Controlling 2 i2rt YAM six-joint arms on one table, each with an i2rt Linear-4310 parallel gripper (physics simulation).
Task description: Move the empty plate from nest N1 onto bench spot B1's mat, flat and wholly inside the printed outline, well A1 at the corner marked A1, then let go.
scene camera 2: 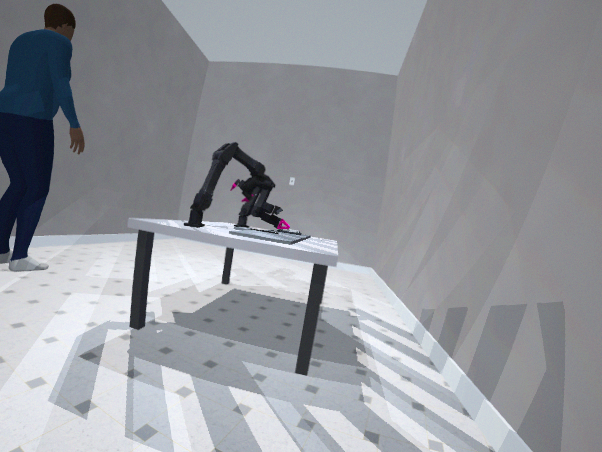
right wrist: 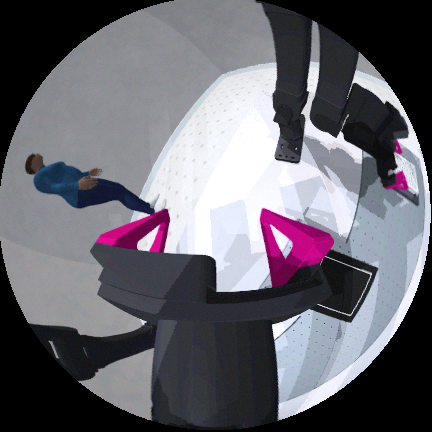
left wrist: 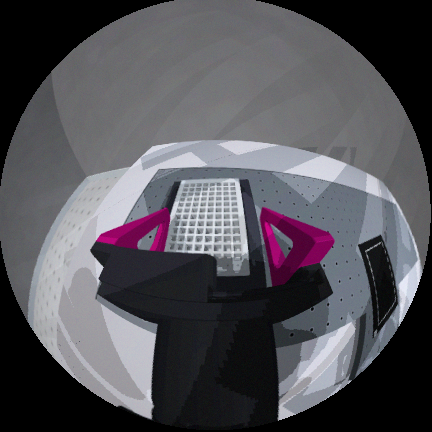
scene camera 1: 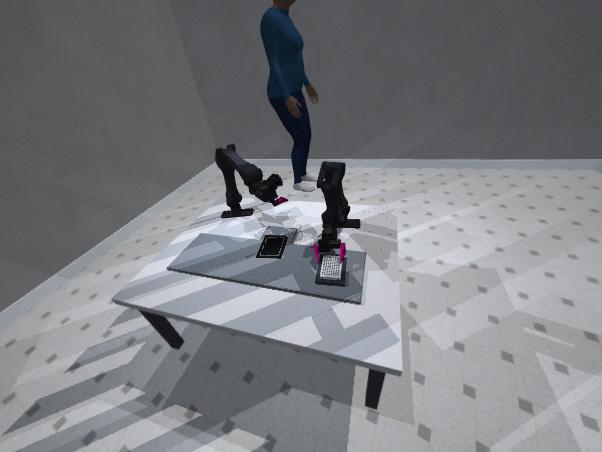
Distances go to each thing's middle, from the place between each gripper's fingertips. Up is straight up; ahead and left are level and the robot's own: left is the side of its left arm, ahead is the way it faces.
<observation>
My left gripper is now 1 cm short of the white well plate (left wrist: 207,216), 1 cm to the right of it and 2 cm above it.
Now: the white well plate 310 mm to the left of my right hand, 310 mm ahead of it and 170 mm below it.
</observation>
